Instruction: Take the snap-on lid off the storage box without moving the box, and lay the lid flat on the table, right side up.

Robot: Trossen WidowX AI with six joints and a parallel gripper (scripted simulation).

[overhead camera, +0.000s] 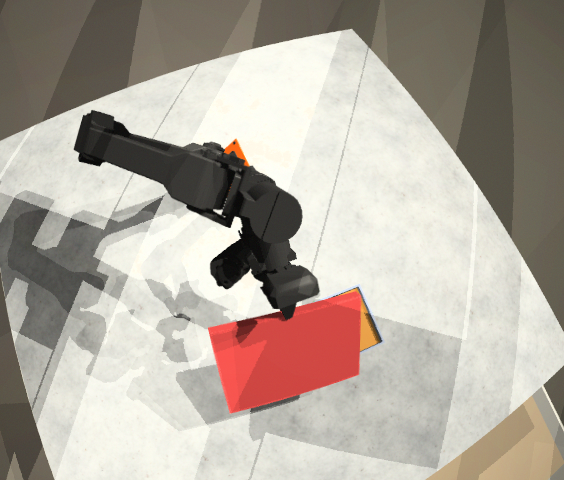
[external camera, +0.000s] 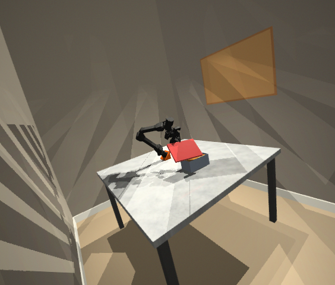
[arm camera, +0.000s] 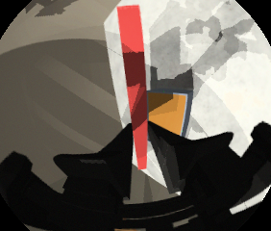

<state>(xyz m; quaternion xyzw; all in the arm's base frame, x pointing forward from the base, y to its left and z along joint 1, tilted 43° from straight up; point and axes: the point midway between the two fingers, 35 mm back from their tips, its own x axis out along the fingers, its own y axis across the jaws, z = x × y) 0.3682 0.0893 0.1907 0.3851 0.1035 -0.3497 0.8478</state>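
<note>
My gripper tip is 60 mm short of the red lid, 20 mm to the left of it and 50 mm above it. From my gripper tip the other things lie so: grey storage box: 50 mm ahead, 80 mm to the left, 190 mm below.
</note>
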